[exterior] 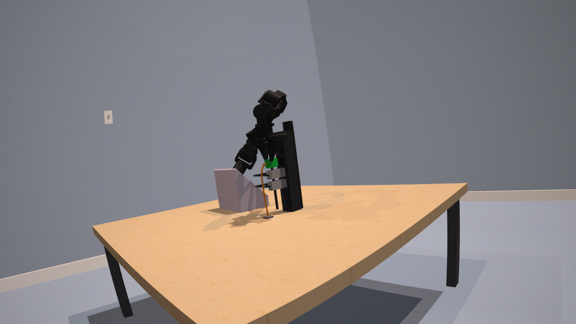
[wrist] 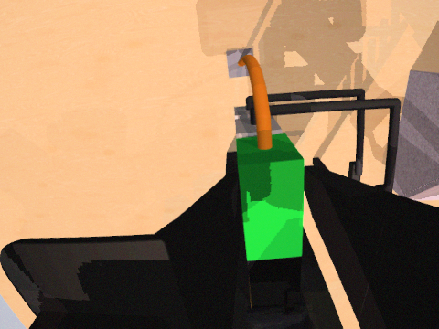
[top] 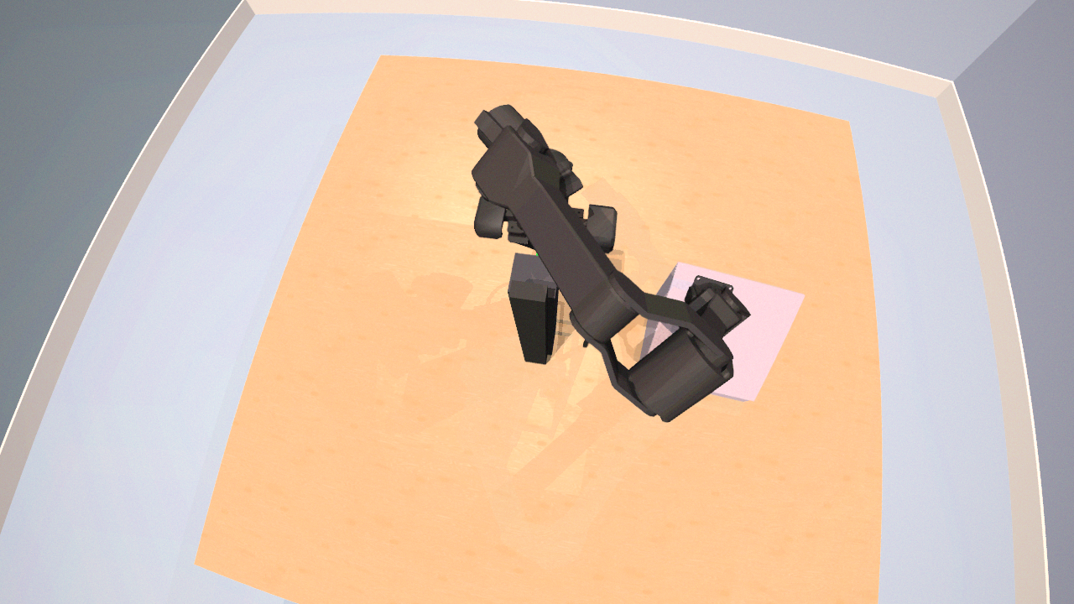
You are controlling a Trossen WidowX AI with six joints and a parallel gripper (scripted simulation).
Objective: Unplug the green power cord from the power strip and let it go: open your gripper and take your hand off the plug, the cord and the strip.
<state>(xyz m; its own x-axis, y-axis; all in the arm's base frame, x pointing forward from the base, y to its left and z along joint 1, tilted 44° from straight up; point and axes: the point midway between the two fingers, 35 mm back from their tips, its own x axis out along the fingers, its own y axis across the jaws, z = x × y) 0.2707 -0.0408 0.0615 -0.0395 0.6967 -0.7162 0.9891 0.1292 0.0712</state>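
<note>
Right now my gripper tip is 30 mm to the right of the green plug and 10 mm past it. The rest, counted from my gripper tip: black power strip 100 mm to the left, 50 mm below, 10 mm behind.
</note>
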